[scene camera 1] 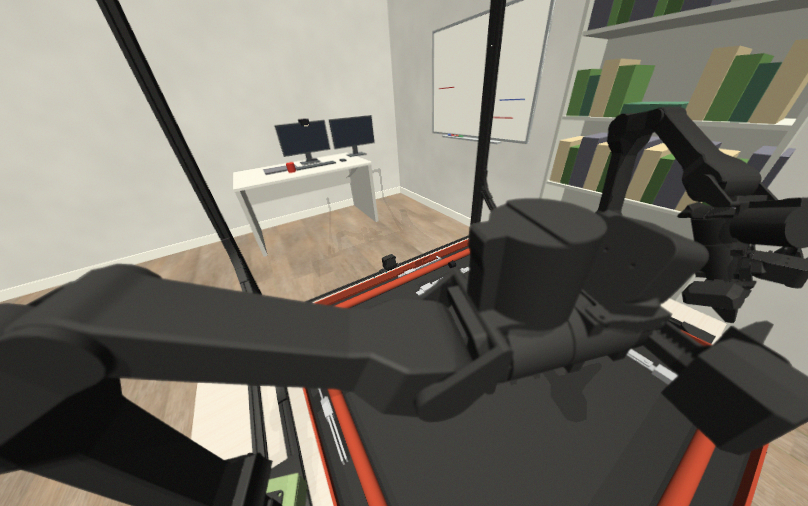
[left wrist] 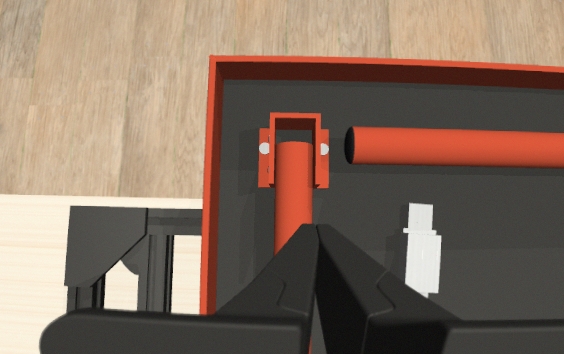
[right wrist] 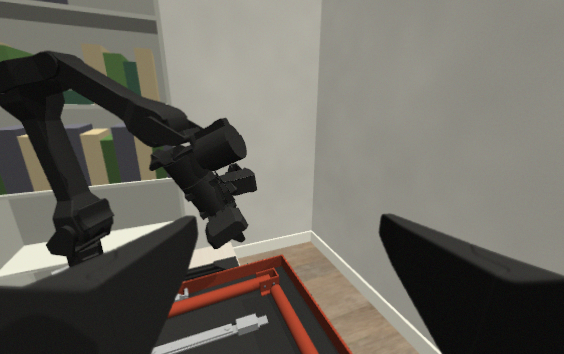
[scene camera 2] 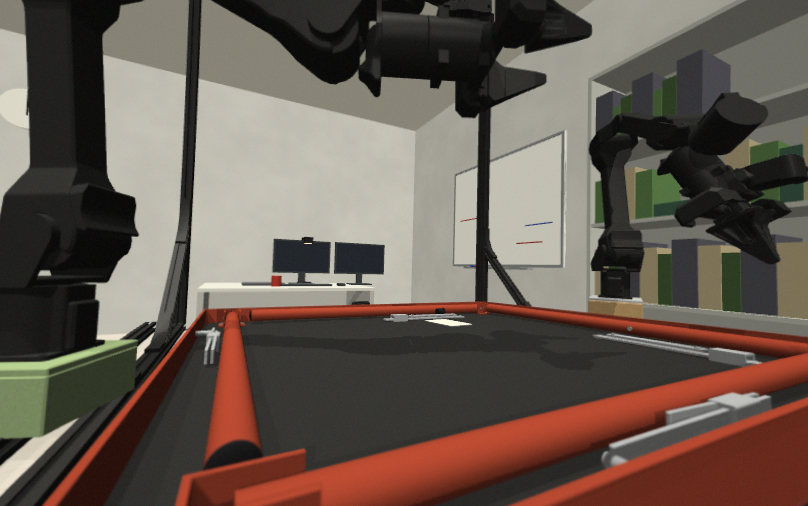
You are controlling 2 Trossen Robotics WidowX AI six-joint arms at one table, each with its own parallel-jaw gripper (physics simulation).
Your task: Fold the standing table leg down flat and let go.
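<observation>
The table leg, a red tube, lies down flat inside the tabletop's rim, its hinged end in the red corner bracket. My left gripper is shut and empty. It is above the leg, pointing down, apart from it; in the left wrist view its fingertips overlap the tube's right edge and hide its further length. My right gripper is open and empty, high above the tabletop.
Other red tubes lie flat along the upturned tabletop's edges. Grey metal braces lie beside the tubes. A raised red rim surrounds the dark tabletop. Black frame posts stand around it.
</observation>
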